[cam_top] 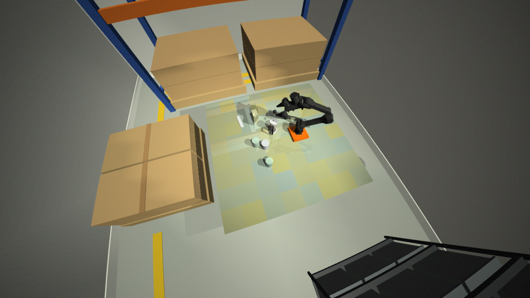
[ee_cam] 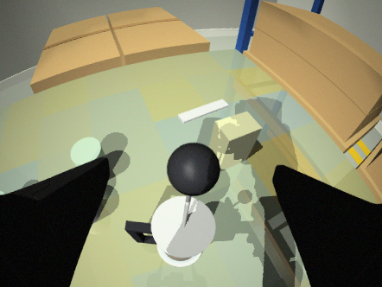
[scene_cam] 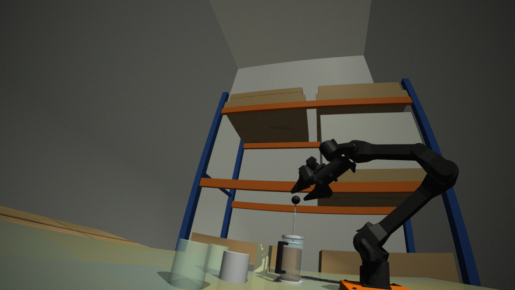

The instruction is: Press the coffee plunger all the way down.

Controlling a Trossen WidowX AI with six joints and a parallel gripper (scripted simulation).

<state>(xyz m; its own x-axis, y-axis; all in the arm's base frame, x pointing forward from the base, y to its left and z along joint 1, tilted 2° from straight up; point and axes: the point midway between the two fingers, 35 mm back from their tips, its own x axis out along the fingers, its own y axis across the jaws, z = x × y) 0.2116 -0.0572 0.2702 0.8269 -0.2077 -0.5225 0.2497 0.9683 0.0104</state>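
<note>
The coffee press is 15 cm below my gripper tip, 1 cm to the left of it and 1 cm ahead of it. From my gripper tip the other things lie so: flat white strip (33 cm ahead, 28 cm below, 14 cm to the right).
</note>
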